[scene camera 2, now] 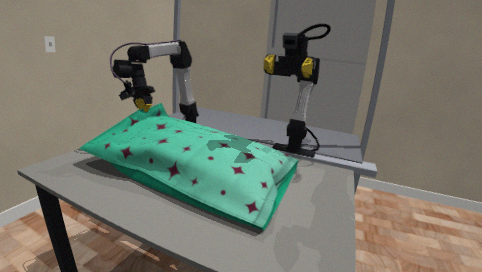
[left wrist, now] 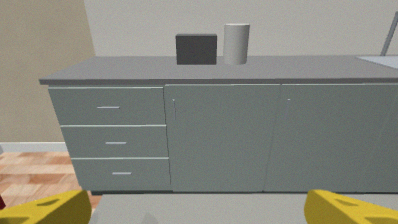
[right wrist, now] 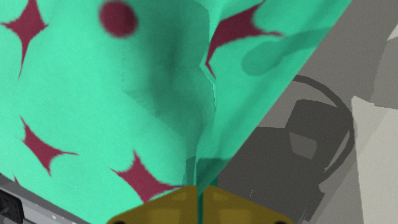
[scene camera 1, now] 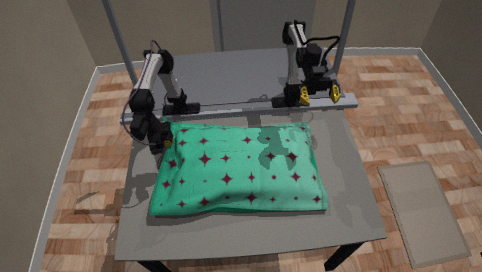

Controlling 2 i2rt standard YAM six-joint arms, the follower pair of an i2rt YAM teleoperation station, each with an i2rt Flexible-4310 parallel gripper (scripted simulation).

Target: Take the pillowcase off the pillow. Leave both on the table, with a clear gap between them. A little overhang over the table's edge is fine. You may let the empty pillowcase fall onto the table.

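Note:
Scene camera 2 shows my left gripper (scene camera 2: 285, 66) and a green pillowcase (scene camera 2: 231, 176). Scene camera 1 shows the pillowcase (scene camera 1: 209, 168). Right wrist view: my right gripper (right wrist: 200, 195), with the pillowcase (right wrist: 111, 111). Left wrist view: my left gripper (left wrist: 197, 199).

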